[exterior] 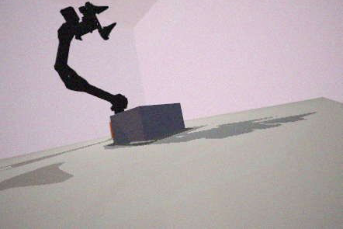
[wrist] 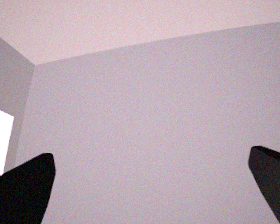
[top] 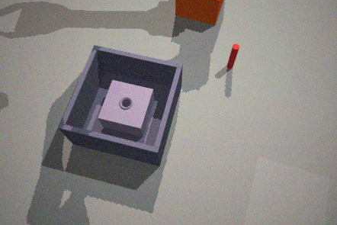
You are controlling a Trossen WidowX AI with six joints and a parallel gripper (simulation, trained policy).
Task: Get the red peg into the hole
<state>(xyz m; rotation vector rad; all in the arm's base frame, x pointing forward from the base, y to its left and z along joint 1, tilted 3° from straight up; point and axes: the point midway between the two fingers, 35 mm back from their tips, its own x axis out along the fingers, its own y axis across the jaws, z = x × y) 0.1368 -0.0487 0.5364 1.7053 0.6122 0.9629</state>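
Right now the red peg is 4 cm behind my gripper tip, 17 cm to the left of it and 59 cm below it. Round my gripper tip: grey box (17 cm ahead, 1 cm to the left, 60 cm below); then plate (17 cm ahead, 1 cm to the left, 58 cm below).
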